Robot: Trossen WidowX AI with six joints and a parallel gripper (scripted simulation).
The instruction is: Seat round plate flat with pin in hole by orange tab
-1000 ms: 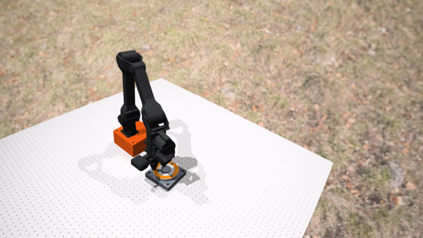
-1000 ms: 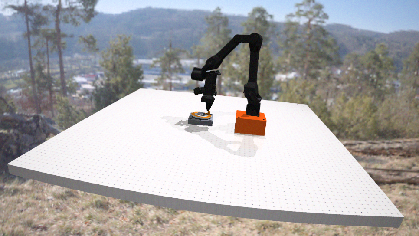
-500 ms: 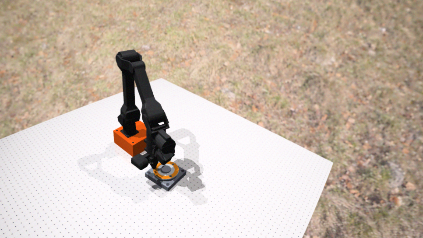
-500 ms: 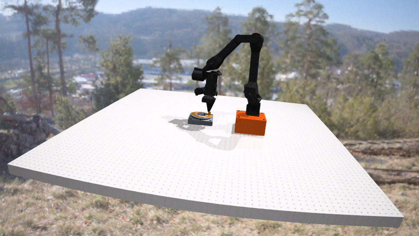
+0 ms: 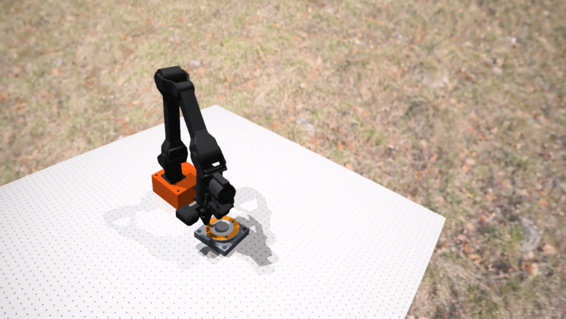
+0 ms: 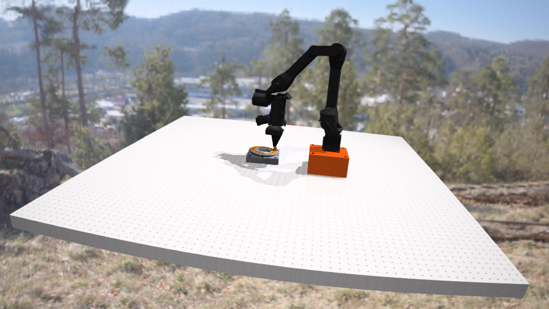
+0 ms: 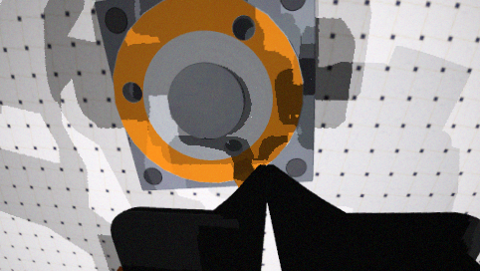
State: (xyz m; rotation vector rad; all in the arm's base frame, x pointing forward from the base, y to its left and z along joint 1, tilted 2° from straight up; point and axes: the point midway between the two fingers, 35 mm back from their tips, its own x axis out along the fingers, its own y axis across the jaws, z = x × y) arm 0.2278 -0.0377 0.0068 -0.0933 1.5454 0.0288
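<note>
Now: the round plate 2 cm to the left of my gripper tip, 2 cm ahead of it and 1 cm below it. Also, from my gripper tip: dark square base 4 cm to the left, 4 cm ahead, 2 cm below.
</note>
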